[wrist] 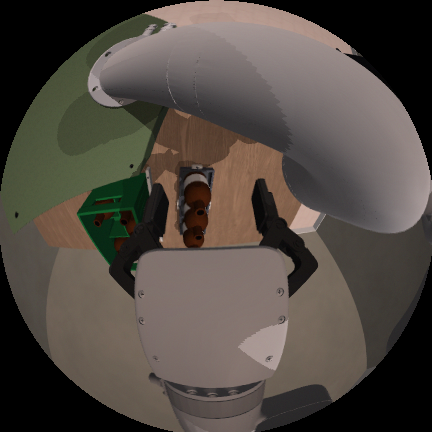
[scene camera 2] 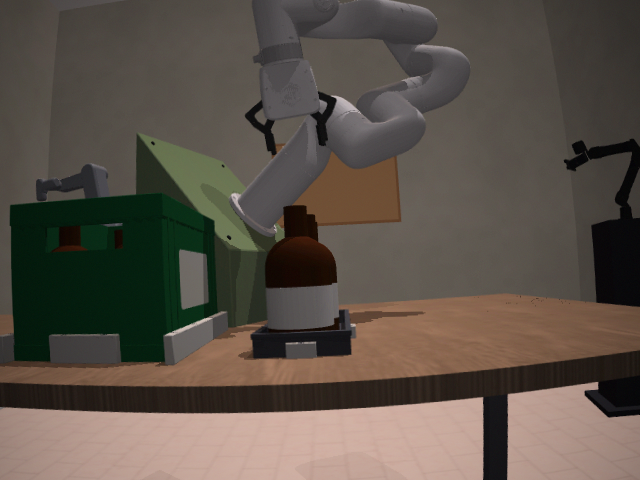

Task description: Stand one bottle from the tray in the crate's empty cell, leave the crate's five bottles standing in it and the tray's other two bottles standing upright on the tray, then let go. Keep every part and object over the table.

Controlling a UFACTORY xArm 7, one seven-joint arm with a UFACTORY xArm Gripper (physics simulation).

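Frame: origin at the arm's base, x left, y down, z back, level; centimetres.
Seen in the pictures: gripper, fingertip midpoint: [wrist: 208, 188] [scene camera 2: 298, 150]; arm's base at its link origin: [wrist: 127, 69] [scene camera 2: 251, 216].
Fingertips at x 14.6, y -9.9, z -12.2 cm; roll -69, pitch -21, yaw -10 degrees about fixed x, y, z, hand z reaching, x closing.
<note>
Offsets run from my fingertips to a thing's top centre. "spot": to the spot under its first point. Level surfaces: height alone.
My gripper [scene camera 2: 296, 147] [wrist: 208, 188] is open and empty, high above the tray's bottles. Three brown bottles with white labels stand upright in a row on the dark tray [scene camera 2: 268, 345] [wrist: 211, 175]; in the scene view the front bottle @[dx +8.6, dy +15.1, dz -32.1 cm] [scene camera 2: 301, 263] mostly hides the other two. In the wrist view the bottles are the far one @[dx +5.3, dy +15.1, dz -14.8 cm] [wrist: 197, 194], the middle one @[dx +7.3, dy +15.1, dz -23.5 cm] [wrist: 195, 219] and the near one [wrist: 193, 238]. The green crate @[dx -15.6, dy +13.5, dz -30.3 cm] [scene camera 2: 93, 294] [wrist: 140, 186] stands left of the tray and holds brown bottles [scene camera 2: 69, 237] [wrist: 100, 220]. My left finger hides part of it, and its empty cell cannot be made out.
Light grey blocks @[spot: dx -11.4, dy +29.5, dz -44.5 cm] [scene camera 2: 85, 348] line the crate's foot. A green sloped stand [scene camera 2: 180, 175] [wrist: 40, 150] carries the arm's base behind the crate and tray. The wooden table @[dy +31.1 cm] [scene camera 2: 439, 341] [wrist: 240, 175] has its front edge close to the crate and tray. My arm's thick link crosses the upper wrist view.
</note>
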